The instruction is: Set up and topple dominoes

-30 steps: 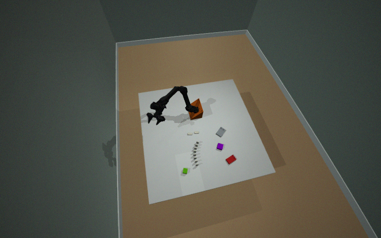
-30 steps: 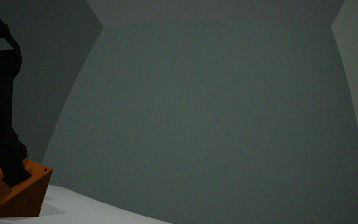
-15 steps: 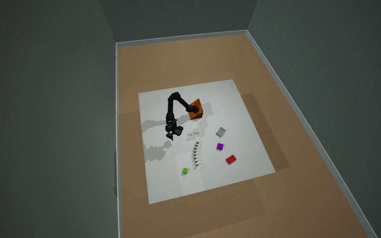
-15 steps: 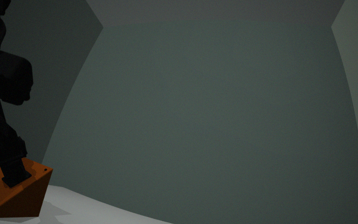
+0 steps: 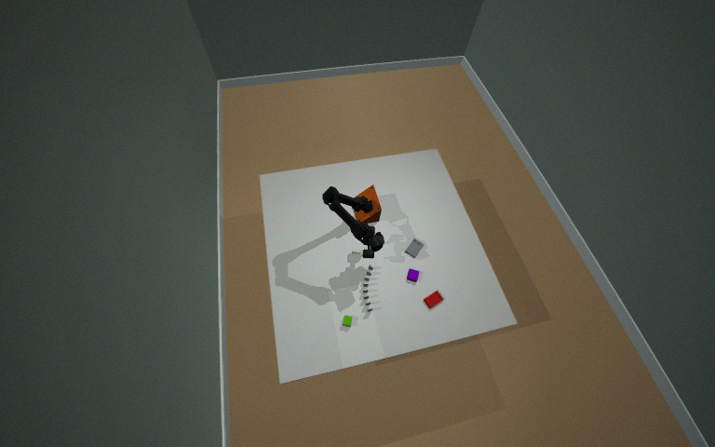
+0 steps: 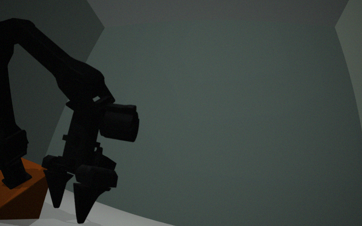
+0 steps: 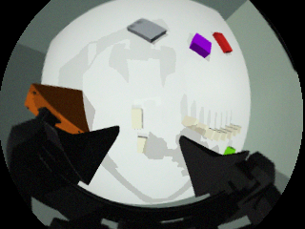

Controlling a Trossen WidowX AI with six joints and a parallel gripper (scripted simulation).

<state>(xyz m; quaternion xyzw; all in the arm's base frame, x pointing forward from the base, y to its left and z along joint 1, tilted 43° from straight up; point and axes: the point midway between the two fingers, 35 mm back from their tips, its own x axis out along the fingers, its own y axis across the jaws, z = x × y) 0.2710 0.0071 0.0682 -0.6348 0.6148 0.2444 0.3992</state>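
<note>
My gripper tip is now 290 mm to the right of the grey block and 80 mm above it. Round my gripper tip: green block: 370 mm ahead, 170 mm to the right, 70 mm below; then red block: 320 mm to the left, 320 mm ahead, 70 mm below; then purple cube: 230 mm to the left, 170 mm ahead, 70 mm below.
</note>
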